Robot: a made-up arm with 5 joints.
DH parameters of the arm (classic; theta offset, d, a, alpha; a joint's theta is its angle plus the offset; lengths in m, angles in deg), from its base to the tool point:
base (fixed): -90 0.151 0.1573 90
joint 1: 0 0.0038 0.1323 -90
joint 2: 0 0.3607 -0.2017 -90
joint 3: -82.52 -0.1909 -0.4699 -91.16
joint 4: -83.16 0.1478 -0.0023 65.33
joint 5: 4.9 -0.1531 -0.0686 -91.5
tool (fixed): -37.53 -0.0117 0 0
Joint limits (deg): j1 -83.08..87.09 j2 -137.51..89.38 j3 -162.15..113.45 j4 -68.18..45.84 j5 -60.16..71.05
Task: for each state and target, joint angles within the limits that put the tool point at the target. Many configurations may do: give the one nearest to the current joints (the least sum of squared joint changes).
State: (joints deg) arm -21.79 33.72 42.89 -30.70 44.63
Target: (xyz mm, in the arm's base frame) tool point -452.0 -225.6 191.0
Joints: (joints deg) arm -30.37 49.39 31.84 -12.35 42.27
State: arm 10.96 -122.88 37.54 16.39 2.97
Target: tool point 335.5 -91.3 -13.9
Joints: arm 40.89 -99.26 12.34 45.84 -3.27
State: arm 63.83 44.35 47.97 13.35 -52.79
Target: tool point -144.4 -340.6 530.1
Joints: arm 63.03 86.45 0.30 13.20 -59.02
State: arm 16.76 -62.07 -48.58 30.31 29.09
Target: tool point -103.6 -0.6 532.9
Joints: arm -7.01 -105.47 -90.87 18.28 22.50
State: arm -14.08 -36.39 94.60 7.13 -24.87
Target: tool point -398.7 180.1 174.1
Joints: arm 17.67 8.95 59.25 19.74 -29.89
